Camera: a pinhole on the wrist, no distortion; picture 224 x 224 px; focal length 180.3 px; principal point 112.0 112.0 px. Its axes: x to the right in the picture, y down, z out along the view. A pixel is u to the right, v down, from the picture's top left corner.
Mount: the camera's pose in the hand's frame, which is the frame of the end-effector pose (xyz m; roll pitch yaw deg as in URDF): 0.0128 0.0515 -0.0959 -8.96 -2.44 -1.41
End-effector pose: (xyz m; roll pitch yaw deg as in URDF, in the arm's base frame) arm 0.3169 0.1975 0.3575 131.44 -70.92 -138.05
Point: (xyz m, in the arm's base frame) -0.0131 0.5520 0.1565
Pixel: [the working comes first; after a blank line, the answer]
In the camera's frame: -0.1834 0.1259 0.5422

51.0 153.9
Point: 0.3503 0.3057 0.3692
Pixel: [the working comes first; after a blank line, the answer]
In the camera's frame: -0.0317 0.0451 0.0857

45.3 206.8
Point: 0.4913 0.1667 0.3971
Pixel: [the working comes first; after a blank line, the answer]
In the camera's frame: -0.0133 -0.0431 -0.0928

behind the camera
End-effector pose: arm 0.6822 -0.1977 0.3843 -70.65 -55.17 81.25
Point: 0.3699 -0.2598 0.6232
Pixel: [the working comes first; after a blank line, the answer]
In the camera's frame: 0.1443 -0.2301 0.4166

174.5 12.4
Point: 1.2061 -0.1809 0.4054
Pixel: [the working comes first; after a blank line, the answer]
In the camera's frame: 0.0458 -0.0910 -0.4342

behind the camera
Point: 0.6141 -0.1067 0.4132
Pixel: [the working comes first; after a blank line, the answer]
In the camera's frame: 0.0624 -0.0014 0.1555

184.4 110.4
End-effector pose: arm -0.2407 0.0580 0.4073 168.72 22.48 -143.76
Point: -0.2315 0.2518 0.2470
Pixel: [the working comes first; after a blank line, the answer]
In the camera's frame: -0.0521 0.0064 0.3239

83.0 115.6
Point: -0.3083 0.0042 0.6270
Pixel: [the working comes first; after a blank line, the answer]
In the camera's frame: -0.0226 0.0121 -0.1352

behind the camera
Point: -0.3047 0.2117 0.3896
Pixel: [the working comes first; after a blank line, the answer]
In the camera's frame: -0.0380 0.0738 0.1737

72.6 188.6
